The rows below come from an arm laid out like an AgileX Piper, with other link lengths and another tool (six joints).
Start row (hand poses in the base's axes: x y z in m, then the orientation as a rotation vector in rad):
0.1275, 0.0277, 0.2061, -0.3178, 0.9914, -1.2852
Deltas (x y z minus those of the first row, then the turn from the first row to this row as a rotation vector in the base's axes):
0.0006, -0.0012, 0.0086, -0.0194, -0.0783, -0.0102
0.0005, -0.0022, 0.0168, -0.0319, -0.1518, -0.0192
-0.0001, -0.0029, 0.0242, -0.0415, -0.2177, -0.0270
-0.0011, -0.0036, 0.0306, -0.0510, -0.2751, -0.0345
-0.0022, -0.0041, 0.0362, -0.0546, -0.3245, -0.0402
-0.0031, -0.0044, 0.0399, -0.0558, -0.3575, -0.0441
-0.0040, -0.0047, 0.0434, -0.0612, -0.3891, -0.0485
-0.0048, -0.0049, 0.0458, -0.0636, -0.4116, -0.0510
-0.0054, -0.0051, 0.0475, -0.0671, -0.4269, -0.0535
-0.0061, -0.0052, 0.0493, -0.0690, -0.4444, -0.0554
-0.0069, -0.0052, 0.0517, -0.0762, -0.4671, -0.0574
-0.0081, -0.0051, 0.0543, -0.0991, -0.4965, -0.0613
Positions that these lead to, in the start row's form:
0.1281, 0.0265, 0.2147, -0.2756, 0.9157, -1.3076
0.1280, 0.0255, 0.2229, -0.2320, 0.8477, -1.3235
0.1274, 0.0248, 0.2303, -0.1919, 0.7874, -1.3354
0.1264, 0.0241, 0.2367, -0.1576, 0.7341, -1.3461
0.1253, 0.0236, 0.2423, -0.1251, 0.6908, -1.3516
0.1244, 0.0233, 0.2460, -0.1025, 0.6626, -1.3544
0.1235, 0.0230, 0.2495, -0.0838, 0.6331, -1.3595
0.1227, 0.0228, 0.2519, -0.0697, 0.6127, -1.3618
0.1221, 0.0226, 0.2536, -0.0611, 0.5979, -1.3648
0.1214, 0.0225, 0.2554, -0.0502, 0.5821, -1.3664
0.1206, 0.0225, 0.2578, -0.0398, 0.5584, -1.3702
0.1194, 0.0226, 0.2604, -0.0356, 0.5196, -1.3828

